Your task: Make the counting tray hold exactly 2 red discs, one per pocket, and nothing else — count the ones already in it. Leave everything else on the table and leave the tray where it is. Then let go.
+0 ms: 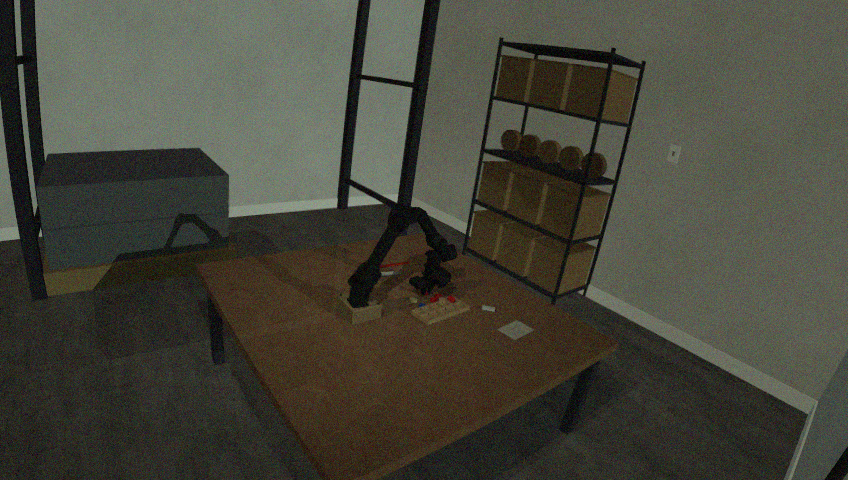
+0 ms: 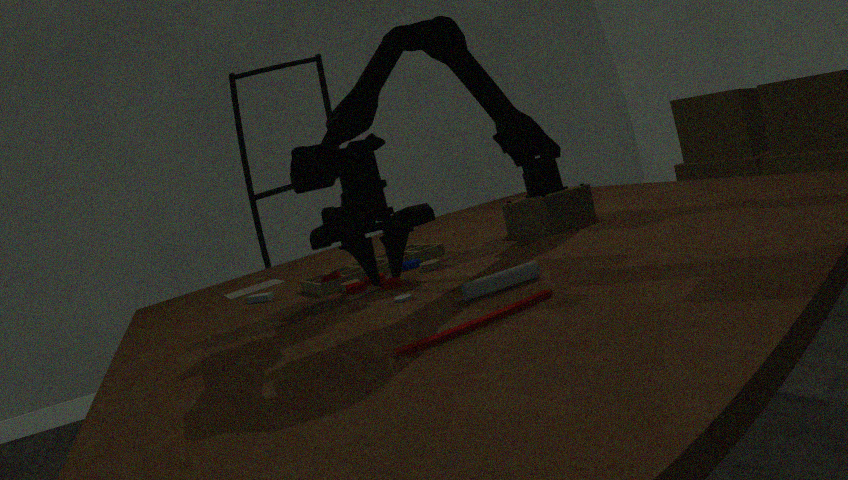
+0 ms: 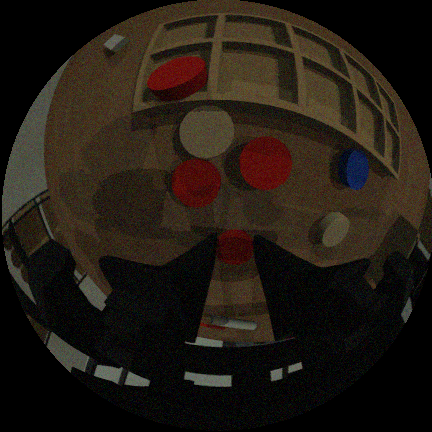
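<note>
The wooden counting tray point(image 3: 250, 108) point(image 1: 443, 311) point(image 2: 427, 250) has many pockets. One red disc point(image 3: 177, 77) lies in its near-left corner pocket; the other pockets I see are empty. My gripper point(image 3: 234, 238) point(image 2: 385, 281) is shut on a red disc point(image 3: 235, 245) down at table level, just in front of the tray. Two more red discs point(image 3: 196, 183) point(image 3: 266, 162) lie on the table between the gripper and the tray. A beige disc point(image 3: 206, 133) lies against the tray's front wall. A blue disc point(image 3: 353, 169) point(image 2: 412, 263) and a second beige disc point(image 3: 335, 228) lie to the right.
A white cylinder point(image 2: 500, 281) and a thin red rod point(image 2: 474, 324) lie behind the gripper. A white card point(image 1: 515, 330) and a small white block point(image 1: 488, 308) point(image 3: 116, 42) lie beyond the tray. The arm's base block point(image 1: 365, 313) stands left. A shelf rack point(image 1: 565, 50) stands off the table.
</note>
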